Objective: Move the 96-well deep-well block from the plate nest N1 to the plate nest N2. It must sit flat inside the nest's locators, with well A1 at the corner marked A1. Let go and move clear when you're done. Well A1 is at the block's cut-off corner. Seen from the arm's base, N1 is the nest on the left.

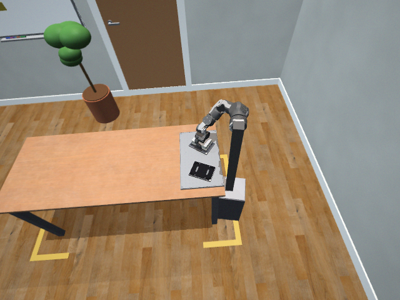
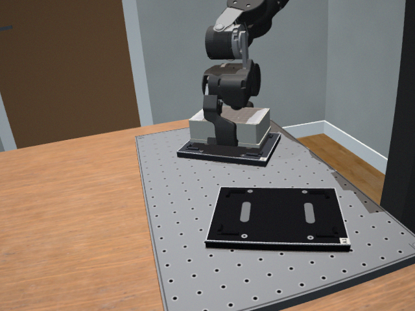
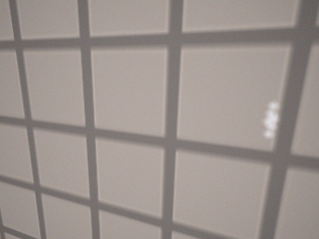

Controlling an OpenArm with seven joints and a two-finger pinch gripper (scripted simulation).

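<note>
The black nest N2 lies 20 mm below my hand. From my hand the other things lie so: black nest N1: 30 mm behind, 230 mm to the left, 20 mm below; then A1 label: 100 mm behind, 300 mm to the left, 20 mm below; then white 96-well deep-well block: 20 mm above.
</note>
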